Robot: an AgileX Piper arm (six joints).
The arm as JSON. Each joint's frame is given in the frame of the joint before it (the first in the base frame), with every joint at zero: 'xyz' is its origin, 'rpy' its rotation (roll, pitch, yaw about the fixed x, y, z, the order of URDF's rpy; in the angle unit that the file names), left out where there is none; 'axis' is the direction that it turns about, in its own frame. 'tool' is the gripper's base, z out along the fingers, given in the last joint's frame.
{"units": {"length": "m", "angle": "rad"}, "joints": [
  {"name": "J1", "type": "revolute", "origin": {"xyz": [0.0, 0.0, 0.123]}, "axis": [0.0, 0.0, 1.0]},
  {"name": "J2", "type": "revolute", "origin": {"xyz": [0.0, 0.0, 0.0], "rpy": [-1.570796, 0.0, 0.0]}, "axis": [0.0, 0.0, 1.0]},
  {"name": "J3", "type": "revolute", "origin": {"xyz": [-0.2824, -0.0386, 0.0]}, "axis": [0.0, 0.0, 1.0]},
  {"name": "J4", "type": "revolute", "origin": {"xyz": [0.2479, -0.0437, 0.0], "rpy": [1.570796, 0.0, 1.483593]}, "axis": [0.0, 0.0, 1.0]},
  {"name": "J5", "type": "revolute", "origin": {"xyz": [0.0, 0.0, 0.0], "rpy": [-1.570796, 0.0, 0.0]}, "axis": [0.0, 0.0, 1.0]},
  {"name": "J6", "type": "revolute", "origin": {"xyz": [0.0, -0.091, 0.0], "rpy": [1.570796, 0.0, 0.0]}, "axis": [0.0, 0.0, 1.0]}
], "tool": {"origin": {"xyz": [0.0, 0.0, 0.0]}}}
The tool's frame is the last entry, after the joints.
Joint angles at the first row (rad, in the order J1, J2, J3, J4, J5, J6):
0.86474 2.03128 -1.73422 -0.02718 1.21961 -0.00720
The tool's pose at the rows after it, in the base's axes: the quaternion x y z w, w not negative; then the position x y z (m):
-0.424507 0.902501 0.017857 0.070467 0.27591 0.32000 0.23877
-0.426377 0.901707 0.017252 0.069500 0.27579 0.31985 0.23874
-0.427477 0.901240 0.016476 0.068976 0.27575 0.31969 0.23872
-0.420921 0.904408 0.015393 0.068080 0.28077 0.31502 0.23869
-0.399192 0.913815 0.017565 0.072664 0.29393 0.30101 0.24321
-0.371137 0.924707 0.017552 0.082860 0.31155 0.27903 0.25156
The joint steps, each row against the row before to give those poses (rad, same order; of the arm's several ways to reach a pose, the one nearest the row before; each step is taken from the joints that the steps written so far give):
0.00001 -0.00184 0.00000 0.00000 0.00001 0.00014
-0.00001 0.00003 -0.00004 0.00000 0.00223 -0.00411
0.00000 -0.00003 0.00005 -0.00085 0.00154 -0.00217
-0.01623 0.00002 -0.00002 0.00000 0.00229 -0.00167
-0.04629 -0.01073 -0.00003 0.00385 0.00002 0.00001
-0.06651 -0.01993 0.00005 -0.00179 -0.00003 -0.00591

